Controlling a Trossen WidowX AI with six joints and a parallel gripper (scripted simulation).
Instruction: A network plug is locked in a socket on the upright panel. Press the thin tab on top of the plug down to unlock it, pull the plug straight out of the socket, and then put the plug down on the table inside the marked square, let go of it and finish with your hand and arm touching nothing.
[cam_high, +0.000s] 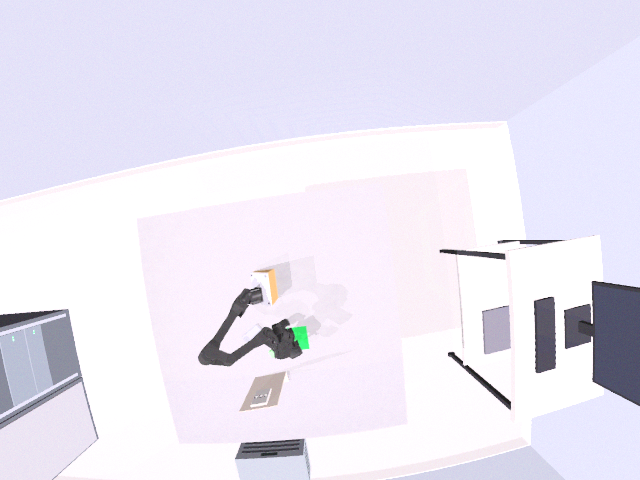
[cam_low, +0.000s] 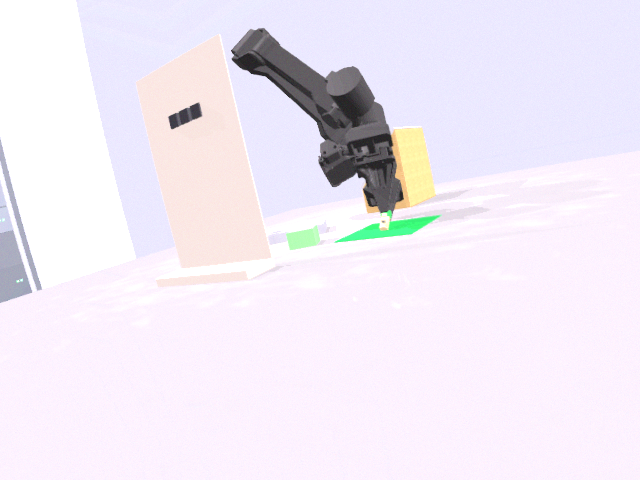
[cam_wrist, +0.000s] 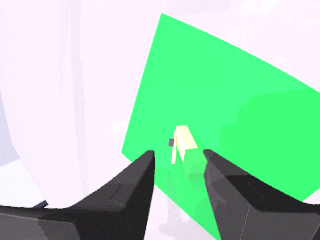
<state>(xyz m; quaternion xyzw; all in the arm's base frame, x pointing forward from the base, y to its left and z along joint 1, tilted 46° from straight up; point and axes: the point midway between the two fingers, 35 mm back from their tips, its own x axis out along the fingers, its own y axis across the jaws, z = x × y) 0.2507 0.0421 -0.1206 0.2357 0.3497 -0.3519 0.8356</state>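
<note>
Right now my gripper tip is right at the network plug. Round my gripper tip: marked green square: 10 mm behind, 20 mm below; then upright beige panel: 180 mm ahead, 160 mm to the right, 110 mm above.
</note>
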